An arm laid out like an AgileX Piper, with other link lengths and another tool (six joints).
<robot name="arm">
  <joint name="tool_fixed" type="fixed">
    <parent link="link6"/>
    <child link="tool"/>
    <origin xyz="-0.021 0.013 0.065" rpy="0.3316 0 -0.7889"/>
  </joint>
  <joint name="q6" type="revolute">
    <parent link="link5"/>
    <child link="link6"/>
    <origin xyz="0.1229 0 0" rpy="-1.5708 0 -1.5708"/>
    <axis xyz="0 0 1"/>
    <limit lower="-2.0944" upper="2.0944"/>
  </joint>
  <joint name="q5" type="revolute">
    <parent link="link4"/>
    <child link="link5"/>
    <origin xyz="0 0 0" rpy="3.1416 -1.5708 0"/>
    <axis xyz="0 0 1"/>
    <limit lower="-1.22" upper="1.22"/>
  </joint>
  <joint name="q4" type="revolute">
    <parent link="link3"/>
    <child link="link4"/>
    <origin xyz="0.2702 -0.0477 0" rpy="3.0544 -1.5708 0"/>
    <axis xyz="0 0 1"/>
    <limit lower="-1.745" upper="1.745"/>
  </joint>
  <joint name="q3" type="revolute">
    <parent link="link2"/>
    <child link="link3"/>
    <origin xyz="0.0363 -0.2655 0" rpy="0 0 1.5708"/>
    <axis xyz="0 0 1"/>
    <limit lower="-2.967" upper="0"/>
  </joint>
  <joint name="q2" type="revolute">
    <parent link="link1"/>
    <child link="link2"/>
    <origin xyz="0 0 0" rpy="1.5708 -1.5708 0"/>
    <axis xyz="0 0 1"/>
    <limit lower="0" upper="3.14"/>
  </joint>
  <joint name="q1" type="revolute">
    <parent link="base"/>
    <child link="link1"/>
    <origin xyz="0 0 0.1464" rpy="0 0 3.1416"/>
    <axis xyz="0 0 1"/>
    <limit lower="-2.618" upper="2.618"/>
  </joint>
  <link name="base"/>
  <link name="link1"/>
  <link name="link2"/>
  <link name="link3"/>
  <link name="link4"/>
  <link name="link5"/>
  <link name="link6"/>
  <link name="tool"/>
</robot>
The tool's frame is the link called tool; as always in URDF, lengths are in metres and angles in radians.
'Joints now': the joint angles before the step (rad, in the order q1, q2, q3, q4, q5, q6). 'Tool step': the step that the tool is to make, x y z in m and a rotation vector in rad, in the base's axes. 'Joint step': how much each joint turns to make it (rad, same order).
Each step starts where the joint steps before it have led.
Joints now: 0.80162, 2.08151, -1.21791, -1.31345, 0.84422, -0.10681
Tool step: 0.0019, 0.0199, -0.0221, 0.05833, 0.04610, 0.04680
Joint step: 0.00539, 0.05074, -0.03438, 0.01900, -0.08544, 0.00558
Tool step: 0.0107, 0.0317, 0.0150, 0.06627, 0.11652, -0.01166
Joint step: 0.00008, 0.03410, -0.21602, 0.34115, 0.02520, -0.32446
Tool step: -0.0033, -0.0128, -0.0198, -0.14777, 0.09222, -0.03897
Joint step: -0.00001, 0.08150, -0.07851, 0.08078, 0.14411, -0.13307
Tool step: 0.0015, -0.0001, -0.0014, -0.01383, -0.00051, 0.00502
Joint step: -0.00015, 0.00980, -0.00780, -0.00745, 0.00605, -0.00611
